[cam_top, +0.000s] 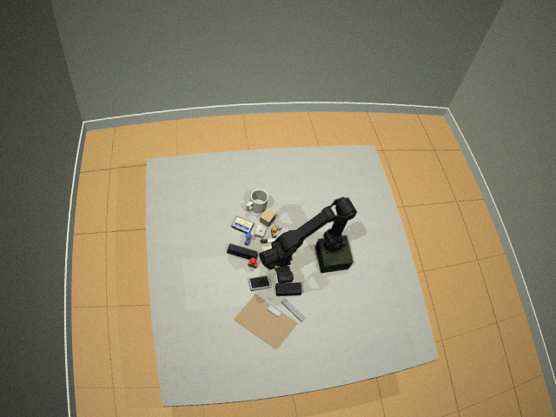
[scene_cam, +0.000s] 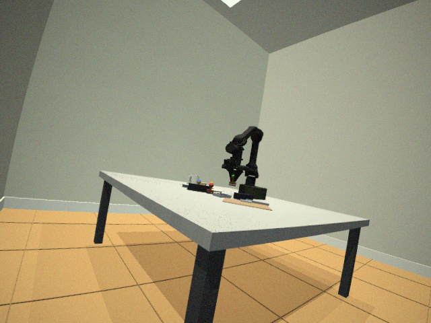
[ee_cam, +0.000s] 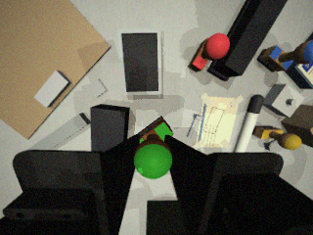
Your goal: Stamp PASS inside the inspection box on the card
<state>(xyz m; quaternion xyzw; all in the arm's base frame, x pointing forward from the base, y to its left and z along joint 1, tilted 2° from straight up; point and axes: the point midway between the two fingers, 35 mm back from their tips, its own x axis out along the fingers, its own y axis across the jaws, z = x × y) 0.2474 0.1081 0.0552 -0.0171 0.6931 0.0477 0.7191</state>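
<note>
My gripper tip is 90 mm above the ink pad, 80 mm short of it and 30 mm to the right of it. The rest, counted from my gripper tip: red-knobbed stamp 110 mm ahead, 70 mm below, 60 mm to the right; then green-knobbed stamp right at my gripper tip; then black block 70 mm below, 60 mm to the left, 50 mm behind.
</note>
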